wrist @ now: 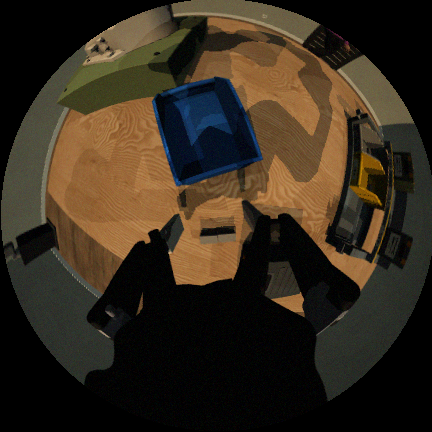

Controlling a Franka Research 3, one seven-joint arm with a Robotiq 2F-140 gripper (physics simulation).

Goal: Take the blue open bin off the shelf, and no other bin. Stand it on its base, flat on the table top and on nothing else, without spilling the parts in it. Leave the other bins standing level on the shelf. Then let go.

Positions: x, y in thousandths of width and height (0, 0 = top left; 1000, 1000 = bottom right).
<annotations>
my gripper: 490, 499
blue open bin: 473, 300
</annotations>
